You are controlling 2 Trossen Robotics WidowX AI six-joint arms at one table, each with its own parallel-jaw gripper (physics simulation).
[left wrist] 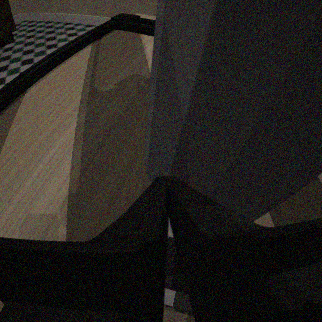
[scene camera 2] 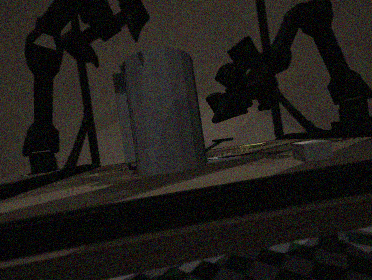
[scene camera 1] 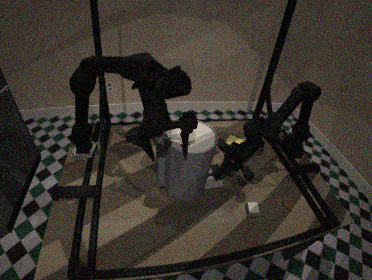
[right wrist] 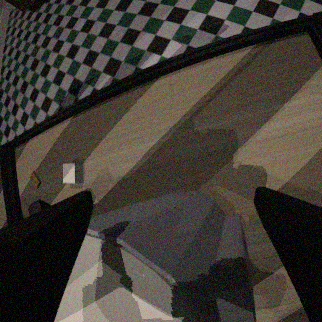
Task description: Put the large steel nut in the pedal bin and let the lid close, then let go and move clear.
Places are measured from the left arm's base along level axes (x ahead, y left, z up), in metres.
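Pixels of known places: left gripper, fingertip midpoint: [left wrist: 165,183] [scene camera 2: 213,122] [scene camera 1: 216,174]; right gripper, fingertip midpoint: [scene camera 2: 115,53] [scene camera 1: 169,158] [right wrist: 174,197]; left arm's base, link origin: [scene camera 2: 355,119] [scene camera 1: 294,144]; right arm's base, link origin: [scene camera 2: 44,172] [scene camera 1: 84,148].
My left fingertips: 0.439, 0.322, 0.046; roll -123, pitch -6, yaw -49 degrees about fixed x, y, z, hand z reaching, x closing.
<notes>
For each thing: its top centre in the pictures, then the offset to it from my left fingertips, as dx, dy, dz.
- grey pedal bin, top centre: [scene camera 2: 158,65] [scene camera 1: 191,134] +0.113, -0.005, +0.160
- small white block, top centre: [scene camera 2: 309,142] [right wrist: 68,172] [scene camera 1: 253,207] -0.159, +0.079, -0.065
- small orange piece, top centre: [right wrist: 33,179] [scene camera 1: 288,205] -0.328, +0.041, -0.085
- yellow item, top centre: [scene camera 2: 252,143] [scene camera 1: 234,141] -0.106, -0.312, -0.082
The grey pedal bin [scene camera 1: 186,172] [scene camera 2: 162,110] [left wrist: 250,100] stands upright on the table. Its pale lid [scene camera 1: 204,137] [right wrist: 142,280] lies down over the rim, closed as far as the dim views show. The large steel nut does not show in any view. My right gripper [scene camera 1: 169,157] [scene camera 2: 116,52] [right wrist: 174,197] is open and empty, its fingers pointing down above and in front of the lid. My left gripper [scene camera 1: 223,170] [scene camera 2: 214,111] [left wrist: 165,183] is shut and empty, low beside the bin at its right in scene camera 1.
A small white block [scene camera 1: 253,208] [scene camera 2: 312,150] [right wrist: 69,173] sits on the table at the right in scene camera 1. A small orange piece [scene camera 1: 288,205] [right wrist: 35,179] lies near it. A yellow item [scene camera 1: 234,140] lies behind the left gripper. Dark frame bars [scene camera 1: 200,264] edge the table.
</notes>
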